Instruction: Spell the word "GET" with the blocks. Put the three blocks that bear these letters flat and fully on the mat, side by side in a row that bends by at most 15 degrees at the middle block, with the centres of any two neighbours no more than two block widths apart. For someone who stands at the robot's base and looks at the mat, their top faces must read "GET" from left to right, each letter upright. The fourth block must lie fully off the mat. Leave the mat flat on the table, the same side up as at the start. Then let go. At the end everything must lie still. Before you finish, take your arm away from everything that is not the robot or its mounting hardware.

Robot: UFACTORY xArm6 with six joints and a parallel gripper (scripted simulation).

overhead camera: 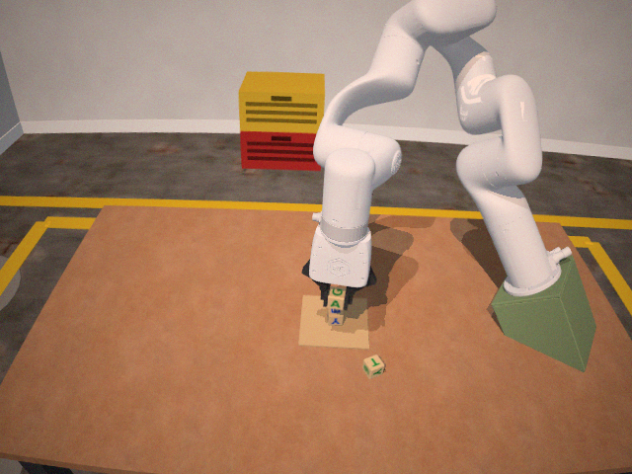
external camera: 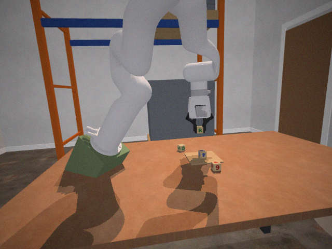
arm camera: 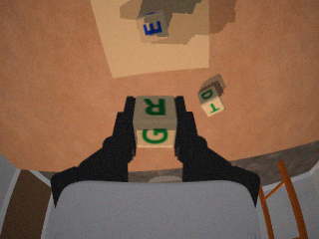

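My hand is 110 mm above the e block, 50 mm to the left of it and 10 mm past it. From my hand the other things lie so: tan mat 130 mm below, 50 mm to the right, 10 mm behind; then g block 10 mm below; then t block 110 mm below, 90 mm to the left, 60 mm behind.
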